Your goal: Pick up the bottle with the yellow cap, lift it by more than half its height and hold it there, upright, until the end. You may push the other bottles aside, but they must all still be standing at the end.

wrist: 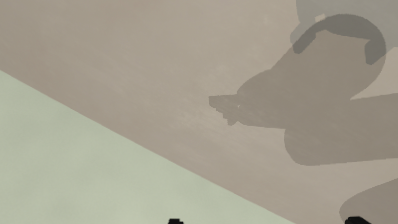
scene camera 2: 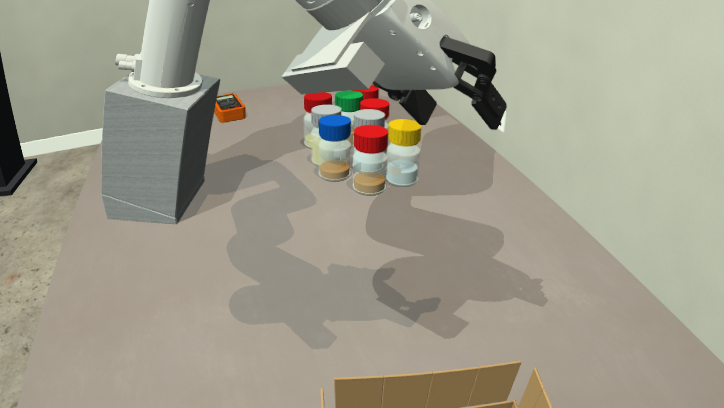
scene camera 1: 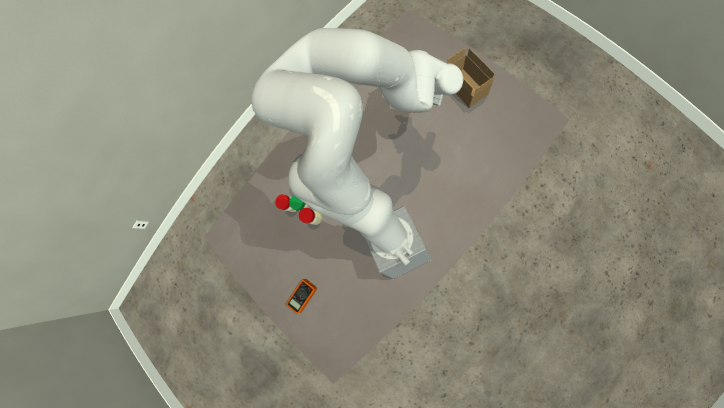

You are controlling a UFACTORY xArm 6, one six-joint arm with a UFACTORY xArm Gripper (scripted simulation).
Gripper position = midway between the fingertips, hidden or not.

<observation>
In view: my gripper (scene camera 2: pixel 463 116), a cardboard box (scene camera 1: pixel 476 73), an orange multimeter (scene camera 2: pixel 225 111), a red-capped bottle (scene camera 2: pixel 370 159), a yellow-capped bottle (scene camera 2: pixel 403 152) and a blue-capped bottle (scene camera 2: pixel 334 149).
The wrist view misses the cardboard box: it is out of frame. The wrist view misses the orange multimeter: it is out of frame.
</observation>
